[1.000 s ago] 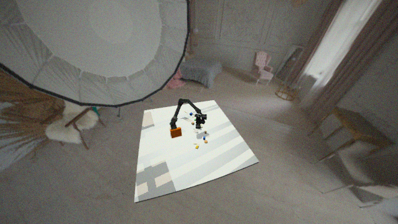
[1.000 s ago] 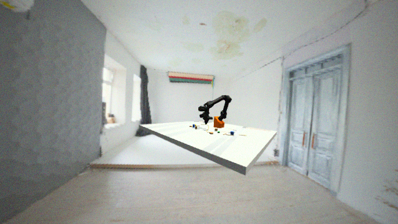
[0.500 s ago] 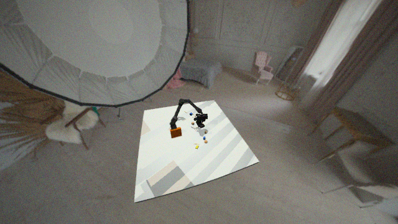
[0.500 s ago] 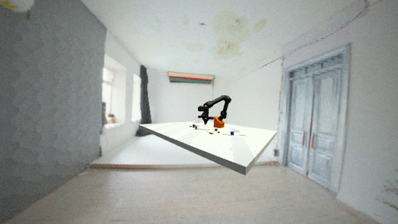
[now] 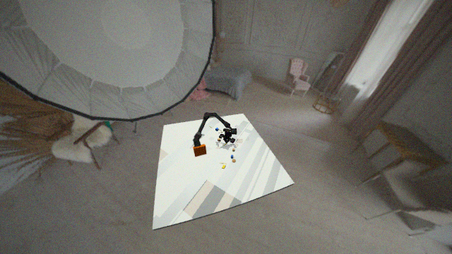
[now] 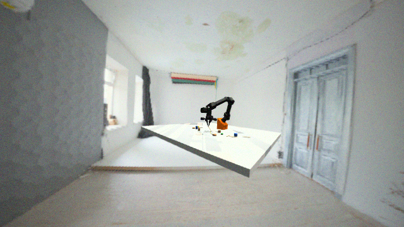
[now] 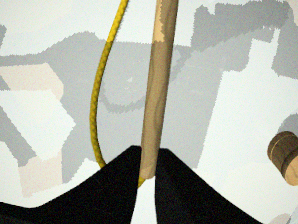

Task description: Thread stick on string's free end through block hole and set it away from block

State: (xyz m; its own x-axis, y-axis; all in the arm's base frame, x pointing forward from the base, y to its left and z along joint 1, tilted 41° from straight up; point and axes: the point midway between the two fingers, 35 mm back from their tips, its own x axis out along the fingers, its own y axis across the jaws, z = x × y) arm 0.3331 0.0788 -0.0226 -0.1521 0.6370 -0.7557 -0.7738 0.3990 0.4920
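My gripper tip is now 8 cm past the wooden block, 11 cm to the right of it and 4 cm above it. The rest, counted from my gripper tip: green block: 2 cm behind, 19 cm to the left, 5 cm below; then yellow piece: 8 cm behind, 28 cm to the right, 5 cm below; then blue cube: 8 cm behind, 32 cm to the left, 4 cm below.
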